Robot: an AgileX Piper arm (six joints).
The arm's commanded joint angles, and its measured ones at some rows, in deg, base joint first. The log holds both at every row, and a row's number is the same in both.
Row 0, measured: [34.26 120.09 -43.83 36.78 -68.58 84.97]
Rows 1 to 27, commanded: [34.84 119.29 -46.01 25.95 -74.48 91.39]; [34.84 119.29 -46.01 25.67 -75.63 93.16]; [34.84 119.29 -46.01 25.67 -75.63 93.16]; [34.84 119.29 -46.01 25.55 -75.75 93.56]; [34.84 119.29 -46.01 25.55 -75.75 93.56]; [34.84 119.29 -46.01 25.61 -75.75 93.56]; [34.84 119.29 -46.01 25.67 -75.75 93.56]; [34.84 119.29 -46.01 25.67 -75.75 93.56]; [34.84 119.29 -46.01 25.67 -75.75 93.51]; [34.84 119.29 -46.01 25.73 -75.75 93.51]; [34.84 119.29 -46.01 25.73 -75.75 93.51]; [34.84 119.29 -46.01 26.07 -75.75 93.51]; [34.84 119.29 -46.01 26.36 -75.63 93.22]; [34.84 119.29 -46.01 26.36 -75.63 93.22]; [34.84 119.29 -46.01 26.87 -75.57 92.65]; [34.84 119.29 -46.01 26.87 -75.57 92.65]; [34.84 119.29 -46.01 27.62 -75.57 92.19]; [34.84 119.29 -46.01 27.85 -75.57 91.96]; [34.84 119.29 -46.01 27.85 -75.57 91.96]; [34.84 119.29 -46.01 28.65 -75.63 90.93]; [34.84 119.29 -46.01 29.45 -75.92 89.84]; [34.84 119.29 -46.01 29.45 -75.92 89.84]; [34.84 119.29 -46.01 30.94 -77.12 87.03]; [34.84 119.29 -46.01 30.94 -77.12 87.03]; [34.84 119.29 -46.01 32.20 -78.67 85.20]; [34.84 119.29 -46.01 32.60 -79.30 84.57]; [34.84 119.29 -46.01 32.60 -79.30 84.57]
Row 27, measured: [34.38 120.09 -43.95 38.16 -68.47 88.06]
